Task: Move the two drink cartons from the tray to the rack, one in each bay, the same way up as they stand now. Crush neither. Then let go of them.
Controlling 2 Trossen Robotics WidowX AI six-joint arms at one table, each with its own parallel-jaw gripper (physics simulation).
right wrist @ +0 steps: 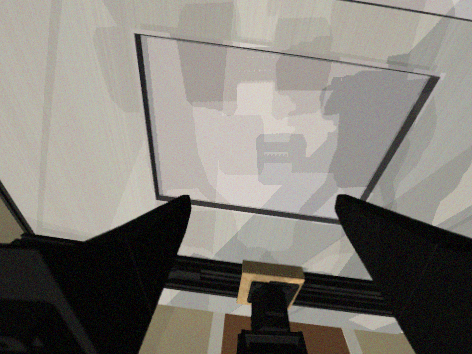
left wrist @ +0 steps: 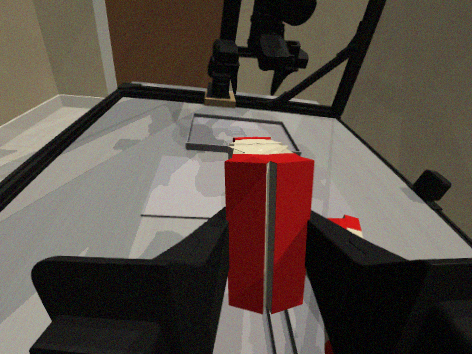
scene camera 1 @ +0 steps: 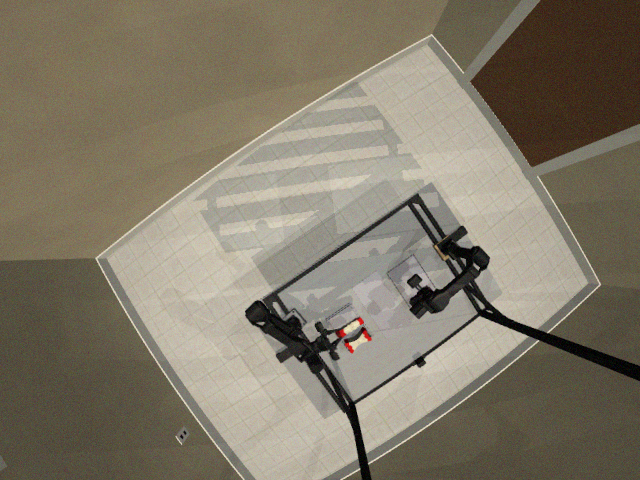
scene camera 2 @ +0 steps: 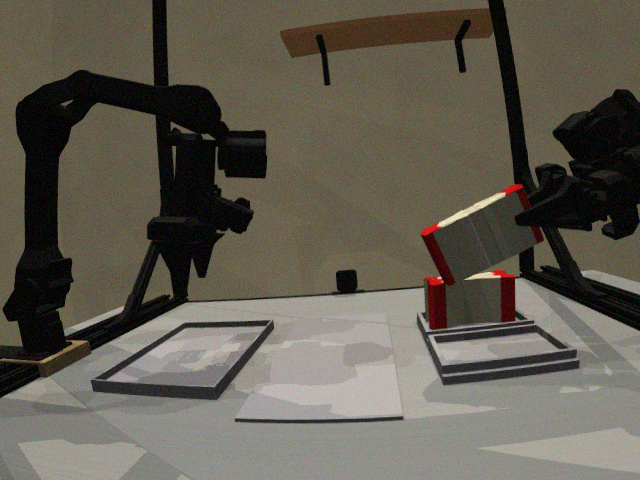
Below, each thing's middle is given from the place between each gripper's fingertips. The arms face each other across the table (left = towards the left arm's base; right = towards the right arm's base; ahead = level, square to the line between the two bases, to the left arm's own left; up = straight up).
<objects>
Now: the grey mat [scene camera 2: 339, 369] 1 cm behind my left hand, 23 cm to the right of it and 16 cm below it. From my left hand the other things lie so: grey tray [scene camera 2: 196, 360]: 2 cm ahead, 44 cm to the right, 16 cm below.
The grey tray lies 10 cm below my right hand and 1 cm ahead of it. The rest, counted from my right hand: grey mat (20 cm to the left, 11 cm below, 2 cm behind).
</objects>
